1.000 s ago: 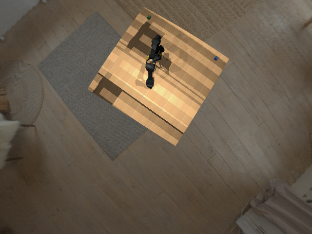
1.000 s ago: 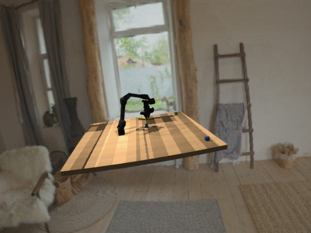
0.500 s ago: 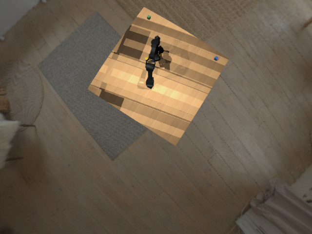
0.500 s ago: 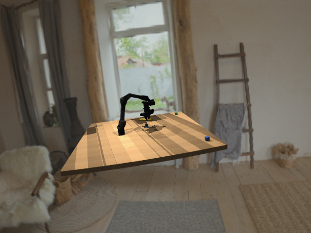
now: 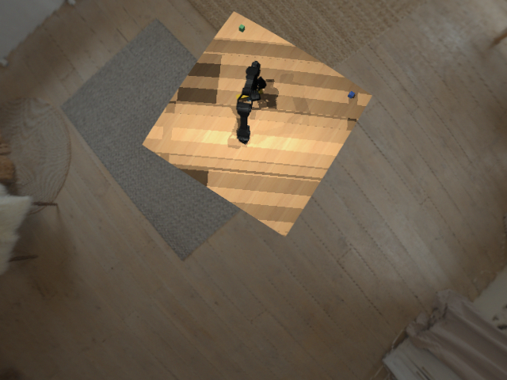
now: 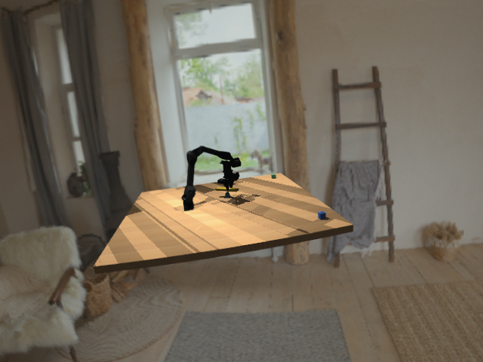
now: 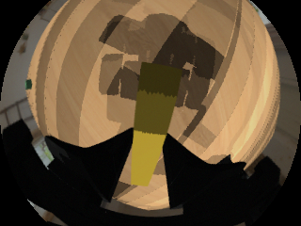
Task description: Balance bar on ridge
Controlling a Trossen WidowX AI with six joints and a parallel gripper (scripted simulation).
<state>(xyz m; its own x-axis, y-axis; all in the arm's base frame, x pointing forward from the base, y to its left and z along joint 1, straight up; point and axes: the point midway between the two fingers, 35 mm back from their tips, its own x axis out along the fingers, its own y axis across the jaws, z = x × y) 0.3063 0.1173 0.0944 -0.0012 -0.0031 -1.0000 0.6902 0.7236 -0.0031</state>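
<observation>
The yellow bar is 2 cm behind my gripper tip and 2 cm to the left of it. Also, from my gripper tip: blue cube (43 cm ahead, 62 cm to the right, 4 cm below); green cube (43 cm ahead, 38 cm to the left, 4 cm below).
</observation>
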